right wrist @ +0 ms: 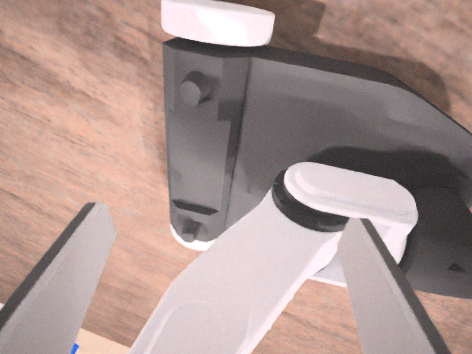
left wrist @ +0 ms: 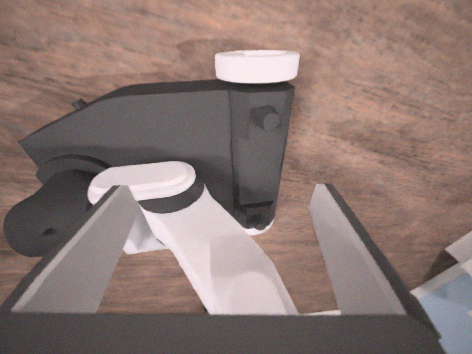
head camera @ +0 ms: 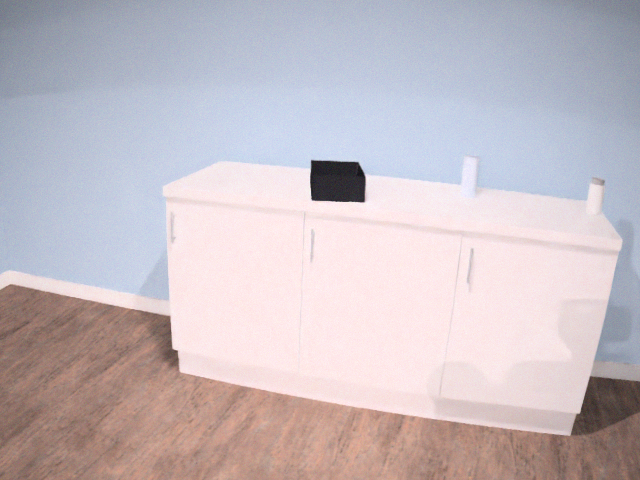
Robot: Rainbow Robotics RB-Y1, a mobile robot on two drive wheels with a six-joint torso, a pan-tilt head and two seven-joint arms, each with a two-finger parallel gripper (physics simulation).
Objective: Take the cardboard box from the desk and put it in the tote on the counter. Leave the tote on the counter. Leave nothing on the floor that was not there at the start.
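Places are measured from the robot's base along level axes (x ahead, y left, z up), in centimetres.
Pixels of known places: left gripper, fingertip midpoint: [left wrist: 222, 196]; right gripper, fingertip midpoint: [right wrist: 227, 225].
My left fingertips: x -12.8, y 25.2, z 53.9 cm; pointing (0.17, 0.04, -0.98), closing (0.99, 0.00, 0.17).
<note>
Behind a point stands the place of what it marks.
A black open-topped tote [head camera: 337, 187] @(x 209.5, y -17.4, z 96.5 cm) stands on the white counter [head camera: 248, 180] @(x 240.8, y 18.3, z 91.0 cm), left of its middle, in the head view. The cardboard box and the desk cannot be made out in the head view. My left gripper [left wrist: 222, 196] @(x -12.8, y 25.2, z 53.9 cm) is open and empty, with the robot's own dark base and white lower body behind its fingers. My right gripper [right wrist: 227, 225] @(x -11.9, y -23.6, z 53.9 cm) is open and empty, also over the robot's own base. Neither gripper shows in the head view, and both are away from the tote.
A pale blue-white cylinder [head camera: 469, 176] @(x 225.7, y -73.1, z 100.1 cm) and a white bottle with a grey cap [head camera: 595, 196] @(x 207.6, y -123.9, z 99.0 cm) stand on the counter, right of the tote. The counter has three doors with handles and stands against a blue wall [head camera: 258, 103] @(x 281.5, y 17.4, z 120.3 cm). Wooden floor [head camera: 232, 434] @(x 185.7, y 20.7, z 0.0 cm) lies before it.
</note>
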